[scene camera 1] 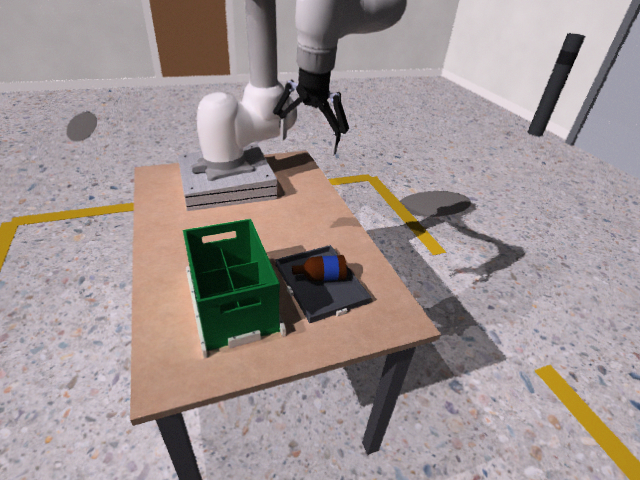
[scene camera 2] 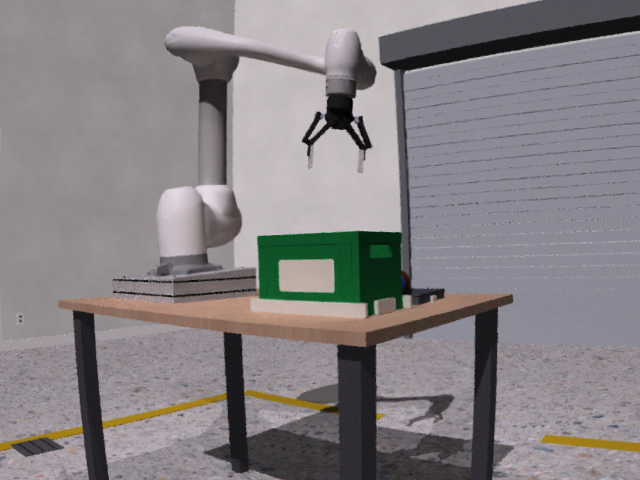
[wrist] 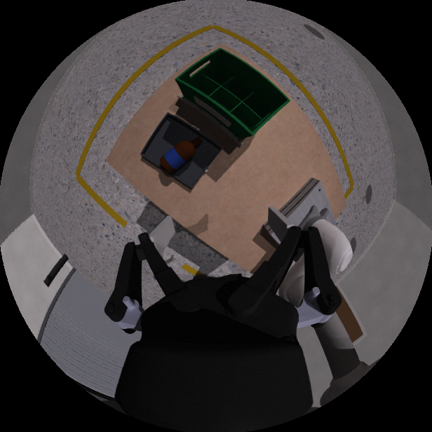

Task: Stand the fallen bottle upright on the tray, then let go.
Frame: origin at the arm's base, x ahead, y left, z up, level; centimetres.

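Where they show: gripper, between the fingertips: (scene camera 1: pixel 308 146) (scene camera 2: pixel 335 170); arm's base, origin of its link: (scene camera 1: pixel 225 166) (scene camera 2: pixel 184 272).
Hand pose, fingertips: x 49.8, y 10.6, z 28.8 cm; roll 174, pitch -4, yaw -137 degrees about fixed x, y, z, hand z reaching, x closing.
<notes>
Each offset is from my fingertips to the top centre of the thing. Level surfaces: height alone.
A brown bottle @[dx +14.1, dy -1.8, dz -28.7 cm] (scene camera 1: pixel 312 267) (scene camera 2: pixel 406 281) (wrist: pixel 186 149) with a blue label lies on its side on the dark tray @[dx +16.3, dy -1.7, dz -34.1 cm] (scene camera 1: pixel 323 300) (scene camera 2: pixel 428 296) (wrist: pixel 202 165). Its neck points toward the green crate. In scene camera 2 the crate hides most of the bottle and part of the tray. My gripper (scene camera 1: pixel 310 146) (scene camera 2: pixel 335 169) (wrist: pixel 219 219) is open and empty, with its fingers pointing down. It hangs high above the level of the tray and apart from the bottle, nearer the robot's base in scene camera 1.
A tall green crate @[dx +13.3, dy -27.8, dz -19.1 cm] (scene camera 1: pixel 264 315) (scene camera 2: pixel 379 281) (wrist: pixel 188 92) with dividers stands close beside the tray. Pale strips (scene camera 1: pixel 244 338) (scene camera 2: pixel 310 307) lie along its foot. The robot's base plate (scene camera 1: pixel 232 198) (scene camera 2: pixel 144 289) is at the other end of the wooden table @[dz -36.6 cm] (scene camera 1: pixel 170 377) (scene camera 2: pixel 217 317) (wrist: pixel 260 165).
</notes>
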